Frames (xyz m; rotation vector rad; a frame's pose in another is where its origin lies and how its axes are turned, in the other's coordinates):
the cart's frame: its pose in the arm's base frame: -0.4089 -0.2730 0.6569 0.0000 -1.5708 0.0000
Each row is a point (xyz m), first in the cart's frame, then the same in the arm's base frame.
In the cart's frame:
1: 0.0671 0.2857 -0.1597
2: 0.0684 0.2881 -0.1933
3: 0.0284 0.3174 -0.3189
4: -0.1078 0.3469 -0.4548
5: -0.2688 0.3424 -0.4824
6: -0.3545 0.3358 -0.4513
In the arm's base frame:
1: -0.2492 0.0127 0.7240
2: -0.2156 0.0151 0.7253
3: -0.0900 0.0444 0.6853
4: 0.0459 0.0739 0.5491
5: 0.0735 0.0694 0.3881
6: 0.0424 0.0628 0.3024

